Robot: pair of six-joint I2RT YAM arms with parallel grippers.
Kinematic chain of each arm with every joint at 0, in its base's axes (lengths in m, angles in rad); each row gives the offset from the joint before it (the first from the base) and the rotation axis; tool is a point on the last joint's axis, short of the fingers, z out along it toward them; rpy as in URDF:
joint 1: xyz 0 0 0.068 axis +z
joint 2: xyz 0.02 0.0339 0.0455 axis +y
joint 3: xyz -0.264 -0.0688 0 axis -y
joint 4: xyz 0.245 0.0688 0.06 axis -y
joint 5: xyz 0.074 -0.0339 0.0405 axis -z
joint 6: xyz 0.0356 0 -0.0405 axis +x
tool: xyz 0 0 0 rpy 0 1.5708 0
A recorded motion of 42 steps. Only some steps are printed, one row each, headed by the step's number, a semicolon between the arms.
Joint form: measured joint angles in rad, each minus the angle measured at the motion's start. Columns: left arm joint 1, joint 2, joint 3, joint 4, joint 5, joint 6; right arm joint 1, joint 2, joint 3, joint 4, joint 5, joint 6.
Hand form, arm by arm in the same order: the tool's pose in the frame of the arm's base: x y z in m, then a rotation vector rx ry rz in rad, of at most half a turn. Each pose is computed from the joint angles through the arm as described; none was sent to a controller.
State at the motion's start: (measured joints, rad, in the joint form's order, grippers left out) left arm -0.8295 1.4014 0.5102 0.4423 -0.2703 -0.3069; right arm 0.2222 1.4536 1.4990 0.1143 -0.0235 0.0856
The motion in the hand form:
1: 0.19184 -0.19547 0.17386 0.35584 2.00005 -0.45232; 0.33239 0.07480 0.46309 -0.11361 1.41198 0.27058
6: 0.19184 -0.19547 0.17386 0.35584 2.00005 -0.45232; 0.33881 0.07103 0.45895 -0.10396 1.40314 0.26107
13: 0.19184 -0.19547 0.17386 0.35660 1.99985 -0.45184; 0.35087 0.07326 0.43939 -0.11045 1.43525 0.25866
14: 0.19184 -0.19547 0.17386 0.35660 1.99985 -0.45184; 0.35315 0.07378 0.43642 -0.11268 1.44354 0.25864
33: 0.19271 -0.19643 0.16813 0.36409 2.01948 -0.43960; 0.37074 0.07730 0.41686 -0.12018 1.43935 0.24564
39: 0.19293 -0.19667 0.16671 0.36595 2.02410 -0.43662; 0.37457 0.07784 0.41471 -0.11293 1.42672 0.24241
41: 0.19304 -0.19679 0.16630 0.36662 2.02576 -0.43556; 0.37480 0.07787 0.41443 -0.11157 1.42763 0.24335
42: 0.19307 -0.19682 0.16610 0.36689 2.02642 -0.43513; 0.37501 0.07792 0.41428 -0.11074 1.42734 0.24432
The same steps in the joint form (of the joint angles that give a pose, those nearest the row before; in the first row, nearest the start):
1: 0.0000 0.0000 0.0000 0.0000 0.0000 0.0000; -0.0034 0.0038 -0.0011 0.0050 -0.0011 0.0015
6: 0.0000 0.0000 0.0000 0.0000 0.0000 0.0000; -0.0183 0.0195 -0.0084 0.0370 -0.0034 0.0023
13: 0.0000 0.0000 0.0000 0.0000 0.0000 0.0008; -0.0195 0.0496 -0.0462 0.0725 -0.0076 -0.0008
14: 0.0000 0.0000 0.0000 0.0000 0.0000 0.0008; -0.0195 0.0564 -0.0481 0.0729 -0.0092 -0.0015
33: 0.0000 0.0225 0.0000 0.0000 0.0000 0.0004; -0.0195 0.1137 -0.0725 0.1575 -0.0065 -0.0153
39: 0.0000 0.0282 0.0000 0.0004 0.0000 0.0004; -0.0195 0.1278 -0.0725 0.1846 0.0004 -0.0141
41: 0.0000 0.0301 0.0004 0.0000 0.0000 0.0004; -0.0195 0.1285 -0.0725 0.1846 0.0008 -0.0126
42: 0.0000 0.0309 0.0004 0.0000 0.0000 0.0004; -0.0194 0.1293 -0.0725 0.1858 0.0008 -0.0114

